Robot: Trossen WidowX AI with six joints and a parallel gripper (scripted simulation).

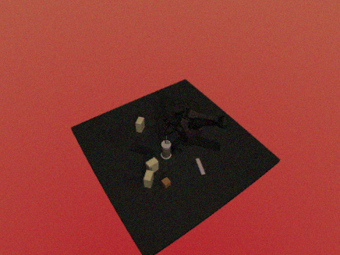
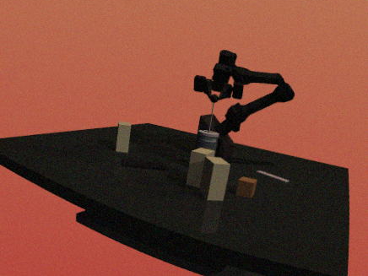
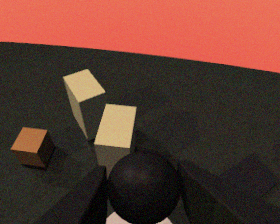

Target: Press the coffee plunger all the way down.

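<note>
Right now the coffee press is 14 cm below my gripper tip, 2 cm behind it and 1 cm to the left of it. Round my gripper tip: orange cube (25 cm below, 20 cm to the left, 16 cm ahead).
</note>
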